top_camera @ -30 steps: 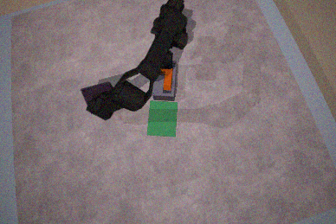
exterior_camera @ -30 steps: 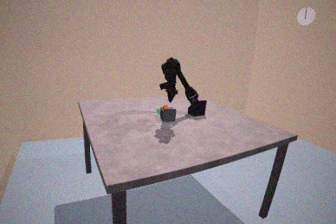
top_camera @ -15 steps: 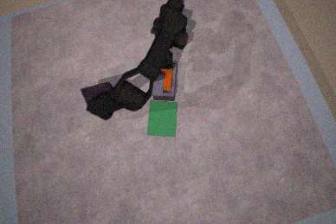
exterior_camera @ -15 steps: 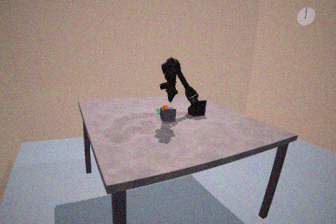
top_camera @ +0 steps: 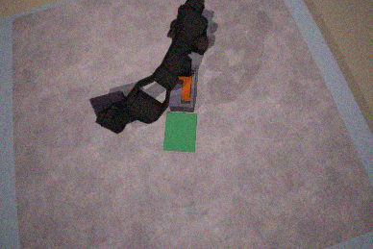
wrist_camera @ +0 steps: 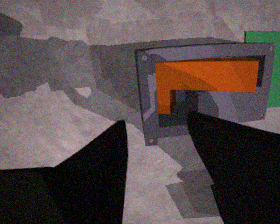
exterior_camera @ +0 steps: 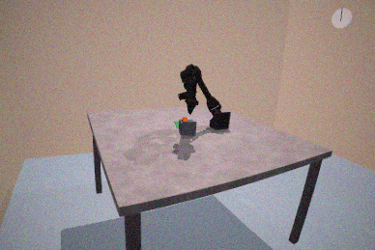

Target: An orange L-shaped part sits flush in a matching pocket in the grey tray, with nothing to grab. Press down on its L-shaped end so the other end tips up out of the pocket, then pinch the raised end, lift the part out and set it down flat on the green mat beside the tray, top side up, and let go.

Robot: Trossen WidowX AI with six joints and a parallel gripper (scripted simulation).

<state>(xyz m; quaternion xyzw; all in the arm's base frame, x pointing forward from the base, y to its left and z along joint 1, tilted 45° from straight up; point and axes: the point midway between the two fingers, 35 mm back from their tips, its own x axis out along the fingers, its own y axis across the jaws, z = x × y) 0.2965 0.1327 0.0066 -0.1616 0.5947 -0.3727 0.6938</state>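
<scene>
The orange L-shaped part is 20 mm behind my gripper tip, 40 mm to the right of it and 100 mm below it. Also, from my gripper tip: green mat: 80 mm behind, 210 mm to the right, 160 mm below.
</scene>
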